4 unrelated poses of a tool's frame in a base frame.
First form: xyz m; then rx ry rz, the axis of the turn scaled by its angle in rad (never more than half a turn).
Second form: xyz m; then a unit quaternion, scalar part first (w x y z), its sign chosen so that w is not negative. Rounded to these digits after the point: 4 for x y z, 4 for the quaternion.
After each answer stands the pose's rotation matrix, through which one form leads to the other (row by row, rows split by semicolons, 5 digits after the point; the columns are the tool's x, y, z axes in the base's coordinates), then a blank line. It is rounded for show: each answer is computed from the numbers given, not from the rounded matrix.
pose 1, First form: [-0.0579 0.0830 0.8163 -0.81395 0.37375 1.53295]
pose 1, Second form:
[-0.0579 0.0830 0.8163 0.6312 -0.3556 0.1633 0.6697]
0.04968 -0.96153 -0.27016; 0.72929 -0.14988 0.66759; -0.68240 -0.23019 0.69379

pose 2, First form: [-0.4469 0.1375 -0.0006 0.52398 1.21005 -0.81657]
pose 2, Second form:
[-0.4469 0.1375 -0.0006 0.7141 0.2365 0.5462 -0.3686]
0.13168 0.78473 0.60568; -0.26803 0.61643 -0.74039; -0.95437 -0.06485 0.29150

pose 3, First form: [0.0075 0.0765 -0.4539 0.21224 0.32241 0.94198]
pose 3, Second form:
[0.0075 0.0765 -0.4539 0.8732 0.1016 0.1543 0.4509]
0.54571 -0.75615 0.36116; 0.81887 0.57271 -0.03825; -0.17792 0.31662 0.93172

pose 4, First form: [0.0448 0.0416 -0.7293 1.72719 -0.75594 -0.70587]
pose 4, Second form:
[0.0448 0.0416 -0.7293 0.5347 0.7250 -0.3173 -0.2963]
0.62308 -0.14319 -0.76894; -0.77694 -0.22674 -0.58733; -0.09024 0.96337 -0.25253

